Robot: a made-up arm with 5 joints. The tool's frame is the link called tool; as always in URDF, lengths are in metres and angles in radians. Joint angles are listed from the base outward.
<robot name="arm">
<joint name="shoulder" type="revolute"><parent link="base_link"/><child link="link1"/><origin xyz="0 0 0.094" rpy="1.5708 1.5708 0"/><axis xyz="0 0 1"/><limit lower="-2.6" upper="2.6"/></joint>
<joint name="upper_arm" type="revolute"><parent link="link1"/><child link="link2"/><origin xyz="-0.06 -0.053 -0.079" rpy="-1.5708 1.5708 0"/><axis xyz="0 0 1"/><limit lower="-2.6" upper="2.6"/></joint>
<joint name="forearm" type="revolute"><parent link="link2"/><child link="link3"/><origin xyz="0.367 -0.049 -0.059" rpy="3.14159 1.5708 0"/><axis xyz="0 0 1"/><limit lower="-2.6" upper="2.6"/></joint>
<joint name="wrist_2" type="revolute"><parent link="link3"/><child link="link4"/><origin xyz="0.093 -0.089 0.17" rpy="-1.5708 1.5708 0"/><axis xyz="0 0 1"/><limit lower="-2.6" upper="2.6"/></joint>
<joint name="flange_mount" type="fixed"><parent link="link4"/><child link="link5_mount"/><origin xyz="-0.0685 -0.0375 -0.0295" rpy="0 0 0"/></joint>
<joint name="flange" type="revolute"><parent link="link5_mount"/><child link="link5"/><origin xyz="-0.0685 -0.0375 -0.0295" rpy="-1.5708 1.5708 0"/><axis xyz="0 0 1"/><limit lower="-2.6" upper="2.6"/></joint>
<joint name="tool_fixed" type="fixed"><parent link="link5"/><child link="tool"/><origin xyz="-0.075 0.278 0.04" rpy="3.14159 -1.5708 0"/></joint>
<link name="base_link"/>
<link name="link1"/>
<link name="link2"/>
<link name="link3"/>
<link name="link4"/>
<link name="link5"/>
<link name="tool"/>
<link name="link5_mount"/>
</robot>
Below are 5 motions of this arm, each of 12 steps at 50 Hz.
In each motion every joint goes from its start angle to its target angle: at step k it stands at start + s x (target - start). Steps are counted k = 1, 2, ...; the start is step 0. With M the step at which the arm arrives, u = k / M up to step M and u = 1 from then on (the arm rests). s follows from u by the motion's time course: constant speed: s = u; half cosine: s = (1 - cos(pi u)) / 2; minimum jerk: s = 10 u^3 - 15 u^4 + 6 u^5.
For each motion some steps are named. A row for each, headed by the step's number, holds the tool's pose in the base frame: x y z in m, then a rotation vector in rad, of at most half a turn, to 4 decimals.
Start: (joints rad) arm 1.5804 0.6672 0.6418 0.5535 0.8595
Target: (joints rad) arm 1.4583 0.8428 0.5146 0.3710 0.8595
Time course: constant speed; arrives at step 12
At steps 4, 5, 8, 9, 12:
4: 0.1534 0.2526 -0.1644 1.8210 -1.7512 0.9437
5: 0.1473 0.2519 -0.1655 1.8194 -1.7278 0.9476
8: 0.1293 0.2496 -0.1679 1.8155 -1.6577 0.9609
9: 0.1234 0.2488 -0.1683 1.8144 -1.6343 0.9660
12: 0.1061 0.2463 -0.1686 1.8122 -1.5645 0.9830

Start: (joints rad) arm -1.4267 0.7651 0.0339 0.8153 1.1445
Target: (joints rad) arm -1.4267 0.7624 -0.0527 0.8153 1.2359
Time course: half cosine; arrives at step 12
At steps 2, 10, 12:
2: -0.0623 0.2827 0.4462 0.7829 0.6802 -1.9394
10: -0.0403 0.2832 0.4430 0.8065 0.6938 -1.9870
12: -0.0386 0.2832 0.4428 0.8082 0.6948 -1.9908

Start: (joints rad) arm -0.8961 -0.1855 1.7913 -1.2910 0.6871
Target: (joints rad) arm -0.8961 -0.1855 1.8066 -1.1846 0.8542
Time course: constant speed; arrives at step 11
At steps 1, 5, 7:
1: 0.1105 0.1832 0.2670 -0.0641 -0.2296 1.5174
5: 0.1069 0.1744 0.2483 0.0038 -0.2092 1.4970
7: 0.1047 0.1705 0.2389 0.0380 -0.1995 1.4870

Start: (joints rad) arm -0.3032 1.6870 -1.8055 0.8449 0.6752
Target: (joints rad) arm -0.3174 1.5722 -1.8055 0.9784 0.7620
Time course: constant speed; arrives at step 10
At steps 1, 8, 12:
1: -0.0940 -0.2300 0.1777 1.0357 2.0780 0.1304
8: -0.0837 -0.2359 0.2361 0.9186 2.0765 -0.0711
12: -0.0805 -0.2354 0.2528 0.8847 2.0718 -0.1275

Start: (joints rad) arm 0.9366 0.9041 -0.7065 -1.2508 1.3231
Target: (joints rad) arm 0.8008 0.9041 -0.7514 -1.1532 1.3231
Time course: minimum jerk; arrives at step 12
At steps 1, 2, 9, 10, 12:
1: -0.1517 0.2877 -0.0257 1.2479 0.7316 2.0454
2: -0.1523 0.2873 -0.0254 1.2551 0.7342 2.0402
9: -0.1698 0.2756 -0.0156 1.4498 0.8095 1.8825
10: -0.1712 0.2746 -0.0147 1.4644 0.8156 1.8692
12: -0.1719 0.2741 -0.0142 1.4719 0.8187 1.8623

